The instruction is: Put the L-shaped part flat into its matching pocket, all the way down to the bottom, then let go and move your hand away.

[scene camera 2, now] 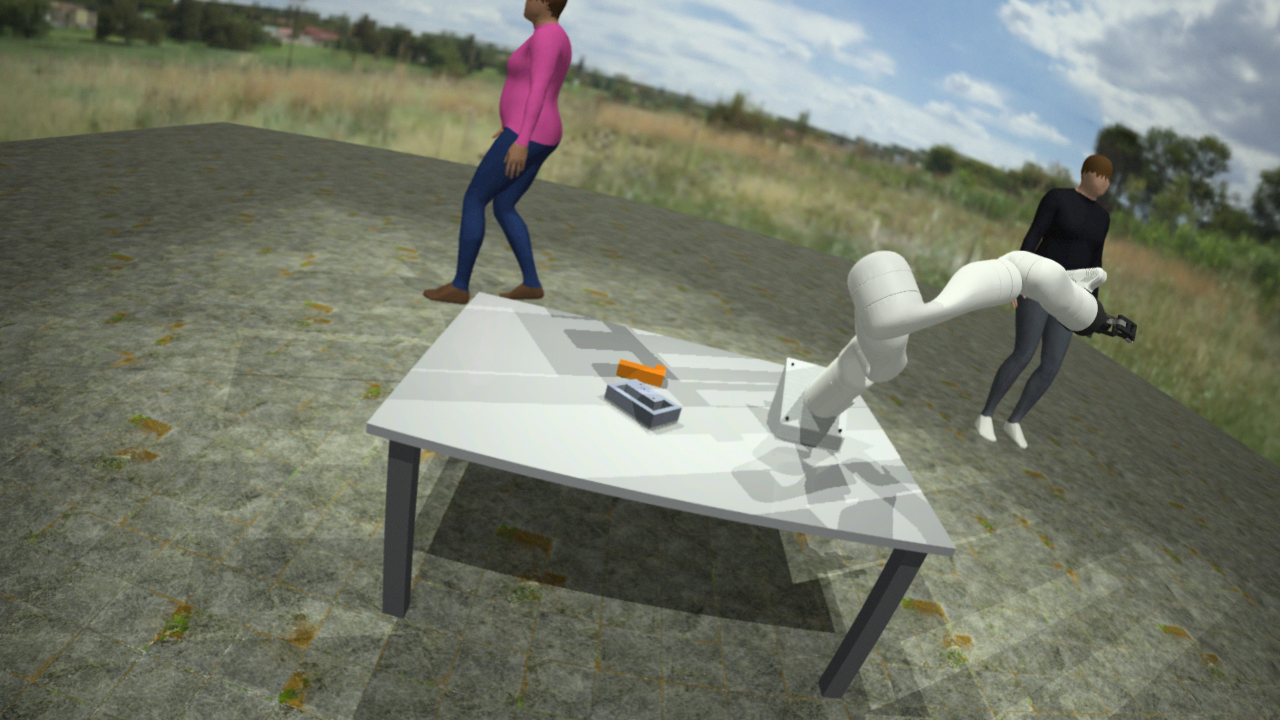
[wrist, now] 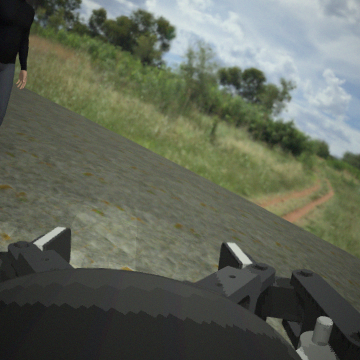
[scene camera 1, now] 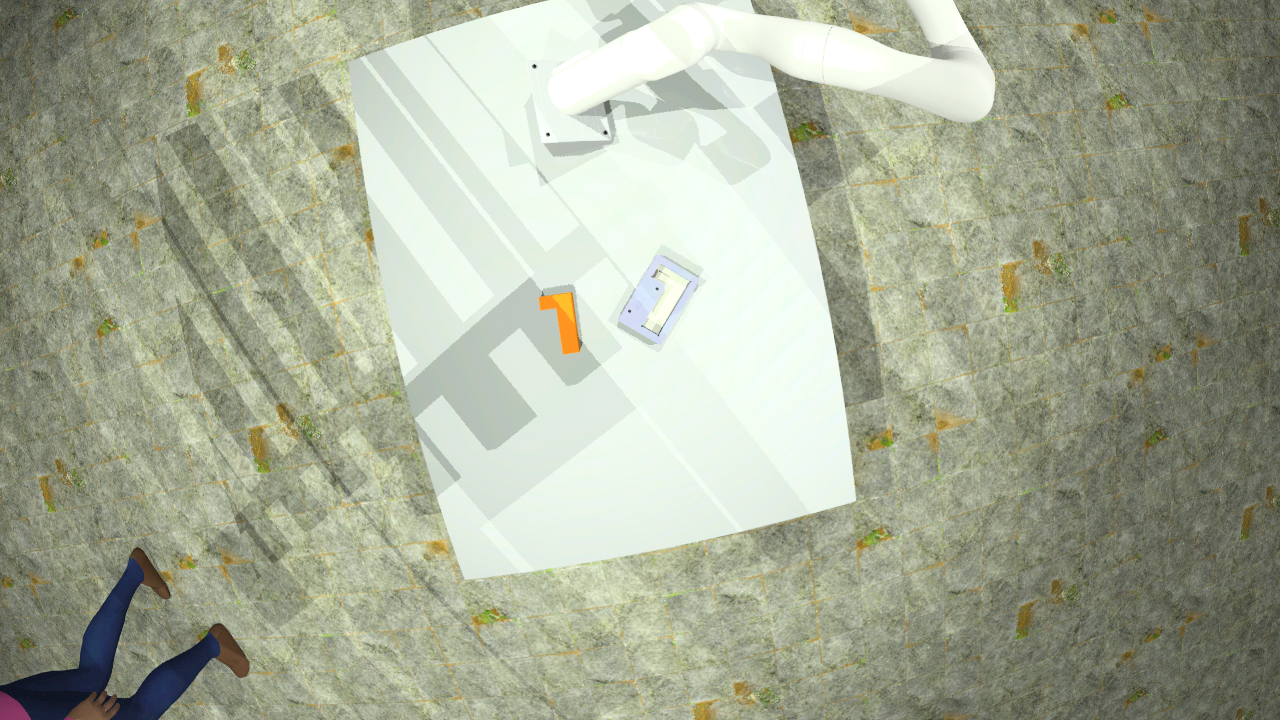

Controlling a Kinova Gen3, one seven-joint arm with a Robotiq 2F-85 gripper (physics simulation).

Scene:
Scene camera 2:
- my gripper: 1111, 335
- orange L-shaped part: 654, 376, on the table
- grey pocket block: 651, 409
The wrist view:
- my gripper: 144, 252
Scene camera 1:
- orange L-shaped part: 564, 303
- grey pocket block: 665, 288

